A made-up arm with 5 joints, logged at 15 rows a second.
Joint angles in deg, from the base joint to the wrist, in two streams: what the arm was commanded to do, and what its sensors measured. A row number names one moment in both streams.
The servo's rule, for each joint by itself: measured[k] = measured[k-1] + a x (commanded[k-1-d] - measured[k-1]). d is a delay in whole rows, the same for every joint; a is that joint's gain. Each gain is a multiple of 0.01, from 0.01 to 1. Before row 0 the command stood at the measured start. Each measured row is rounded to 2 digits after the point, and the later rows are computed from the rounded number. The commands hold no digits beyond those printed.
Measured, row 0:
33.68 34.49 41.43 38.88 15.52
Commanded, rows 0 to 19:
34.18 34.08 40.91 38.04 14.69
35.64 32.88 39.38 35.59 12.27
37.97 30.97 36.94 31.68 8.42
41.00 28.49 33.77 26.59 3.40
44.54 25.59 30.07 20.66 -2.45
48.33 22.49 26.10 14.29 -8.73
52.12 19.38 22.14 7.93 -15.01
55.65 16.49 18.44 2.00 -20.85
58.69 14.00 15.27 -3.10 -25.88
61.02 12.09 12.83 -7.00 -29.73
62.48 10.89 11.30 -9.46 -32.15
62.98 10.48 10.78 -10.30 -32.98
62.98 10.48 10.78 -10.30 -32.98
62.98 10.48 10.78 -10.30 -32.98
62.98 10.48 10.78 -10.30 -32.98
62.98 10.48 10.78 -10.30 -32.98
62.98 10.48 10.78 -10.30 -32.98
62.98 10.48 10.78 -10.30 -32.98
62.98 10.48 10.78 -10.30 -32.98
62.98 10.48 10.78 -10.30 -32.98
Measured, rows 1 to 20:
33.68 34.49 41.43 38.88 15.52
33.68 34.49 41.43 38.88 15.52
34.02 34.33 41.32 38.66 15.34
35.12 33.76 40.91 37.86 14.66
37.06 32.67 40.08 36.25 13.29
39.74 31.04 38.75 33.74 11.11
43.00 28.91 36.93 30.34 8.13
46.62 26.41 34.66 26.17 4.42
50.36 23.67 32.03 21.43 0.15
53.96 20.87 29.18 16.38 -4.47
57.18 18.19 26.26 11.32 -9.18
59.79 15.81 23.44 6.56 -13.70
61.62 13.89 20.89 2.39 -17.76
62.54 12.56 18.77 -0.91 -21.11
62.84 11.75 17.09 -3.35 -23.72
62.94 11.25 15.76 -5.16 -25.76
62.97 10.95 14.71 -6.50 -27.35
62.98 10.77 13.88 -7.49 -28.59
62.98 10.66 13.23 -8.22 -29.56
62.98 10.59 12.72 -8.76 -30.31
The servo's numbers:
d 2
a 0.68 0.39 0.21 0.26 0.22

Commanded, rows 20 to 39:
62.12 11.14 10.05 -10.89 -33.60
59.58 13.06 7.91 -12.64 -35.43
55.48 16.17 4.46 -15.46 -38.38
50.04 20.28 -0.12 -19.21 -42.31
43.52 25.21 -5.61 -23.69 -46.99
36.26 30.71 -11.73 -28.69 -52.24
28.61 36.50 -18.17 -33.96 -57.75
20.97 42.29 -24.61 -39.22 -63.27
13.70 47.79 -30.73 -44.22 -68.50
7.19 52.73 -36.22 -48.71 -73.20
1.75 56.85 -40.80 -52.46 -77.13
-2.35 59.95 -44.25 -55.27 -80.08
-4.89 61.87 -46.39 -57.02 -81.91
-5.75 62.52 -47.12 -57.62 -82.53
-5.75 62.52 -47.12 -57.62 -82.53
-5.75 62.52 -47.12 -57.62 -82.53
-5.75 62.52 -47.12 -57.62 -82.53
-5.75 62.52 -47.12 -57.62 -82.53
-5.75 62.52 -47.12 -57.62 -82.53
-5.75 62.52 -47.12 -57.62 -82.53
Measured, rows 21 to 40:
62.98 10.55 12.31 -9.16 -30.90
62.98 10.52 11.99 -9.46 -31.36
62.40 10.76 11.58 -9.83 -31.85
60.48 11.66 10.81 -10.56 -32.64
57.08 13.42 9.48 -11.83 -33.90
52.29 16.10 7.46 -13.75 -35.75
46.33 19.65 4.72 -16.33 -38.22
39.48 23.96 1.27 -19.54 -41.30
32.09 28.85 -2.81 -23.29 -44.92
24.53 34.09 -7.39 -27.43 -48.96
17.17 39.43 -12.29 -31.80 -53.26
10.38 44.62 -17.32 -36.20 -57.65
4.51 49.39 -22.25 -40.43 -61.94
-0.15 53.51 -26.87 -44.29 -65.93
-3.37 56.77 -30.97 -47.60 -69.45
-4.99 59.01 -34.36 -50.21 -72.33
-5.51 60.38 -37.04 -52.14 -74.57
-5.67 61.21 -39.16 -53.56 -76.32
-5.72 61.72 -40.83 -54.62 -77.69
-5.74 62.03 -42.15 -55.40 -78.75

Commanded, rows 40 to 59:
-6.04 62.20 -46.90 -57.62 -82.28
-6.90 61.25 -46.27 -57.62 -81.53
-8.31 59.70 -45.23 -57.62 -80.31
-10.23 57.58 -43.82 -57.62 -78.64
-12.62 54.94 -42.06 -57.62 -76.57
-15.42 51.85 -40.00 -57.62 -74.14
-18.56 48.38 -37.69 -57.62 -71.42
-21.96 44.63 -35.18 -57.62 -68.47
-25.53 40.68 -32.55 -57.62 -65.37
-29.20 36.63 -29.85 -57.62 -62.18
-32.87 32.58 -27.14 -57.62 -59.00
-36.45 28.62 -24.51 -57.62 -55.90
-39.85 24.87 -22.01 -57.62 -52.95
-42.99 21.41 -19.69 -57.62 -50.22
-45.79 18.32 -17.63 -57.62 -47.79
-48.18 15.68 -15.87 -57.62 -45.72
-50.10 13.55 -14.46 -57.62 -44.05
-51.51 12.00 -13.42 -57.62 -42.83
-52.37 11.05 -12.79 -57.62 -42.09
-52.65 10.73 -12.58 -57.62 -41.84
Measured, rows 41 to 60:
-5.75 62.22 -43.19 -55.98 -79.58
-5.75 62.34 -44.02 -56.41 -80.23
-5.95 62.29 -44.62 -56.72 -80.68
-6.60 61.88 -44.97 -56.95 -80.87
-7.76 61.03 -45.02 -57.12 -80.75
-9.44 59.68 -44.77 -57.25 -80.29
-11.60 57.83 -44.20 -57.35 -79.47
-14.20 55.50 -43.32 -57.42 -78.30
-17.16 52.72 -42.14 -57.47 -76.79
-20.42 49.56 -40.68 -57.51 -74.96
-23.89 46.10 -38.97 -57.54 -72.85
-27.50 42.41 -37.05 -57.56 -70.50
-31.15 38.58 -34.97 -57.58 -67.97
-34.75 34.70 -32.77 -57.59 -65.31
-38.22 30.87 -30.51 -57.60 -62.59
-41.46 27.18 -28.24 -57.61 -59.87
-44.40 23.72 -26.01 -57.61 -57.21
-46.97 20.58 -23.88 -57.61 -54.68
-49.10 17.84 -21.90 -57.61 -52.34
-50.74 15.56 -20.12 -57.61 -50.25

